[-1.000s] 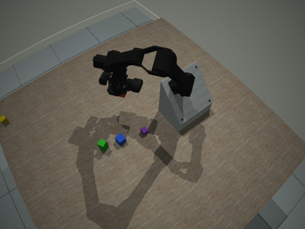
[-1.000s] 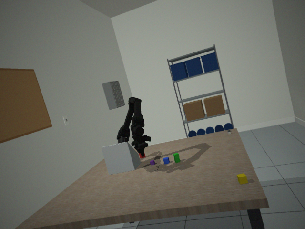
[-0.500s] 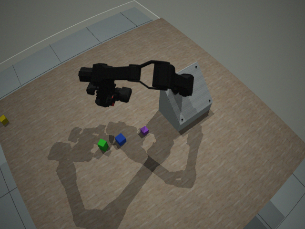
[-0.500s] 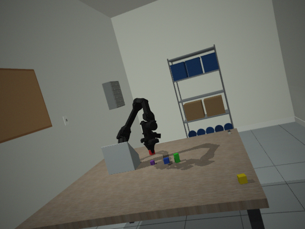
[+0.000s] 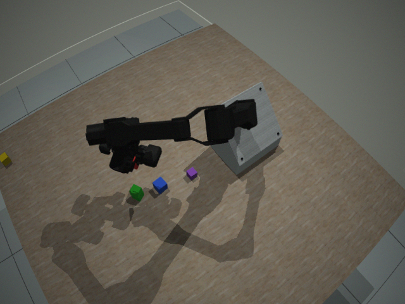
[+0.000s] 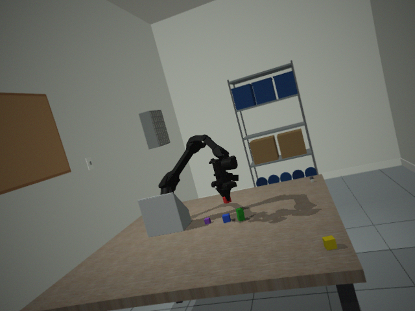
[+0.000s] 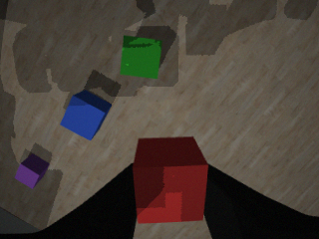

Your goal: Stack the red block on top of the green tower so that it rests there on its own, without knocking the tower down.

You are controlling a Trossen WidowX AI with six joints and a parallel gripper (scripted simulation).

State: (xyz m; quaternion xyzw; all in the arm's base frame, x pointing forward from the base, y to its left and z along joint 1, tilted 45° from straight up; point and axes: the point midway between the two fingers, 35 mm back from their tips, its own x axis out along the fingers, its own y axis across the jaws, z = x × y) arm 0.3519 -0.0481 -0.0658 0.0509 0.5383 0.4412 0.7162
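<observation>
Now: gripper tip 11 cm above the blue block, 7 cm to the right of it and 4 cm past it. Also, from my gripper tip: yellow block 43 cm to the right, 41 cm ahead, 11 cm below; then small red block 1 cm above; then purple block 16 cm behind, 11 cm below, 10 cm to the left.
</observation>
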